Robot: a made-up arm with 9 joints. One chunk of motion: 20 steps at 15 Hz.
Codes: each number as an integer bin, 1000 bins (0 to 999) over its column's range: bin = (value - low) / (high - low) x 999, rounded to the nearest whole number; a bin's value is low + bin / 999 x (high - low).
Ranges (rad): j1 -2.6..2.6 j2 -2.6..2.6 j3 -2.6..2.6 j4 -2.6..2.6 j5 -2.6..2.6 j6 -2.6..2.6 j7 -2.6..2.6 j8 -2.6..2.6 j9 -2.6..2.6
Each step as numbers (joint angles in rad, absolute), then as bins.
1 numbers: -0.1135 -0.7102 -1.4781 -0.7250 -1.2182 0.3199 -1.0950 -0.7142 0.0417
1 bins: 478 363 216 360 265 561 289 362 508
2 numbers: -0.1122 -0.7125 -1.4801 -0.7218 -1.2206 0.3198 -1.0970 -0.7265 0.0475
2 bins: 478 363 215 361 265 561 289 360 509
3 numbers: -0.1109 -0.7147 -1.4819 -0.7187 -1.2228 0.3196 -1.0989 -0.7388 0.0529
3 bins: 478 362 215 361 265 561 288 358 510
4 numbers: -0.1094 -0.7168 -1.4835 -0.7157 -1.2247 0.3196 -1.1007 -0.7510 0.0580
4 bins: 478 362 214 362 264 561 288 355 511
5 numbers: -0.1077 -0.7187 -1.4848 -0.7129 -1.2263 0.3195 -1.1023 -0.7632 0.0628
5 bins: 479 361 214 363 264 561 288 353 512
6 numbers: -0.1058 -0.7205 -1.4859 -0.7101 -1.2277 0.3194 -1.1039 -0.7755 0.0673
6 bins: 479 361 214 363 264 561 287 351 512
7 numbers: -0.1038 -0.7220 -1.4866 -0.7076 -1.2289 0.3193 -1.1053 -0.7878 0.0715
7 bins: 480 361 214 364 263 561 287 348 513
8 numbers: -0.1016 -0.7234 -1.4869 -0.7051 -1.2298 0.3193 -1.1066 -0.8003 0.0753
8 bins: 480 361 214 364 263 561 287 346 514
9 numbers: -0.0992 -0.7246 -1.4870 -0.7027 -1.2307 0.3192 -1.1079 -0.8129 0.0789
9 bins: 480 360 214 365 263 561 287 343 515
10 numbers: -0.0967 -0.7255 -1.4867 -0.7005 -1.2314 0.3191 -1.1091 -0.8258 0.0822
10 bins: 481 360 214 365 263 561 286 341 515
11 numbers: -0.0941 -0.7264 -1.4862 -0.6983 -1.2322 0.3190 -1.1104 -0.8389 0.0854
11 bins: 481 360 214 365 263 561 286 338 516
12 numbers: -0.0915 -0.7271 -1.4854 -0.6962 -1.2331 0.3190 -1.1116 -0.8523 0.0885
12 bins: 482 360 214 366 263 561 286 336 517
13 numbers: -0.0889 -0.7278 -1.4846 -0.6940 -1.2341 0.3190 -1.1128 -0.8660 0.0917
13 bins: 482 360 214 366 262 561 286 333 517
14 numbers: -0.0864 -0.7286 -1.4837 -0.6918 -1.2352 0.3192 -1.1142 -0.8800 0.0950
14 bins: 483 360 214 367 262 561 285 330 518
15 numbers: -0.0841 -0.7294 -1.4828 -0.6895 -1.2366 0.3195 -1.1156 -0.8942 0.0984
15 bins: 483 359 215 367 262 561 285 328 518
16 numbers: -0.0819 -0.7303 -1.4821 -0.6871 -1.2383 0.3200 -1.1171 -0.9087 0.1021
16 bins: 484 359 215 367 262 561 285 325 519
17 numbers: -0.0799 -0.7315 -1.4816 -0.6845 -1.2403 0.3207 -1.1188 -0.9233 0.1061
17 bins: 484 359 215 368 261 561 285 322 520
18 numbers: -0.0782 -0.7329 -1.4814 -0.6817 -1.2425 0.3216 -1.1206 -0.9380 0.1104
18 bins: 484 359 215 369 261 561 284 319 521
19 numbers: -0.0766 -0.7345 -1.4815 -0.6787 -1.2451 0.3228 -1.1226 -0.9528 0.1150
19 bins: 485 358 215 369 260 562 284 316 522
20 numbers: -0.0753 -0.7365 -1.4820 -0.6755 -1.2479 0.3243 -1.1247 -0.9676 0.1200
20 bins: 485 358 215 370 260 562 283 314 523
